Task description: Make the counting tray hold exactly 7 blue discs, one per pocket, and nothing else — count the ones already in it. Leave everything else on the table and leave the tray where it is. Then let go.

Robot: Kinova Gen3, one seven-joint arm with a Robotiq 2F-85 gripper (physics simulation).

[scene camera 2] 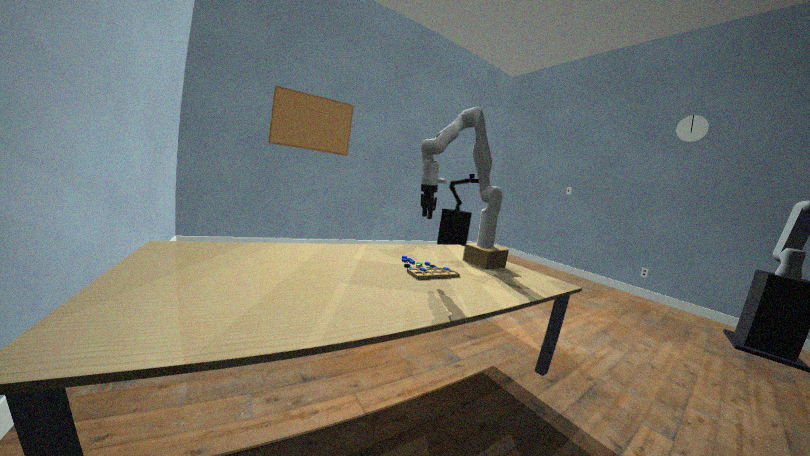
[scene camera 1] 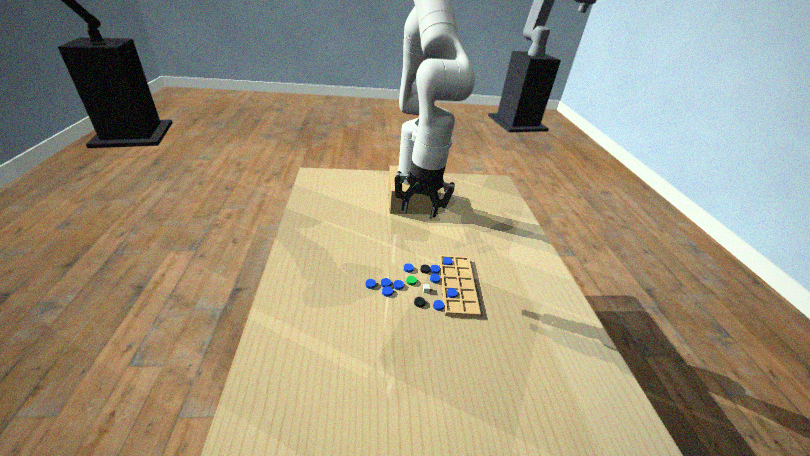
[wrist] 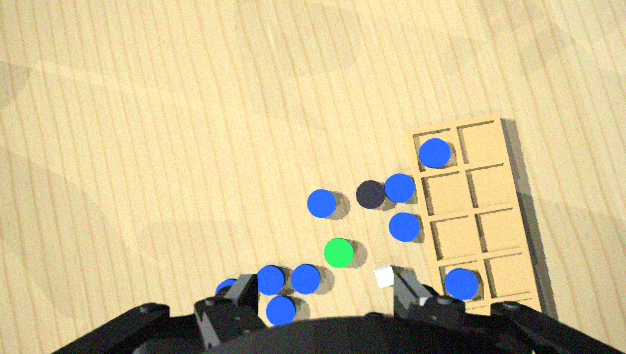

My gripper (scene camera 1: 418, 214) is open, with nothing in its grasp. Also in view: a blue disc (wrist: 305, 279). A blue disc (wrist: 460, 283) sits on a wooden counting tray (scene camera 1: 459, 276). A blue disc (wrist: 433, 153) sits on the wooden counting tray. A blue disc (wrist: 281, 309) rests on the table.
The wooden counting tray also shows in the wrist view (wrist: 469, 211). My gripper shows as well in the wrist view (wrist: 325, 296).
